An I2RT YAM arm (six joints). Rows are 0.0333 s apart.
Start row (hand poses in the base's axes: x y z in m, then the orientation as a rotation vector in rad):
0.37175, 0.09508, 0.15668, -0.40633, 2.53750, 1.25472
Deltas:
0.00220, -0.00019, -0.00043, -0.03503, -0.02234, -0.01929
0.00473, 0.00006, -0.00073, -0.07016, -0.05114, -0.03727
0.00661, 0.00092, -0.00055, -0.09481, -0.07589, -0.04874
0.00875, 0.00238, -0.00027, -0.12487, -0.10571, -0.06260
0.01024, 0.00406, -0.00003, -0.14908, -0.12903, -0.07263
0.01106, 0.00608, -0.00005, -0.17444, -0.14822, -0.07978
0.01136, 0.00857, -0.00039, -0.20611, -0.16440, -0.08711
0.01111, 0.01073, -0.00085, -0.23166, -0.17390, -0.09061
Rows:
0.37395, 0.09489, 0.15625, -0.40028, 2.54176, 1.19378
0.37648, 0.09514, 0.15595, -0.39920, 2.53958, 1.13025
0.37836, 0.09600, 0.15613, -0.40214, 2.53359, 1.08411
0.38050, 0.09746, 0.15641, -0.40549, 2.52573, 1.02841
0.38199, 0.09914, 0.15665, -0.40913, 2.51948, 0.98453
0.38281, 0.10116, 0.15663, -0.41447, 2.51732, 0.94228
0.38311, 0.10365, 0.15629, -0.41918, 2.52085, 0.89367
0.38286, 0.10581, 0.15583, -0.42421, 2.52662, 0.85681

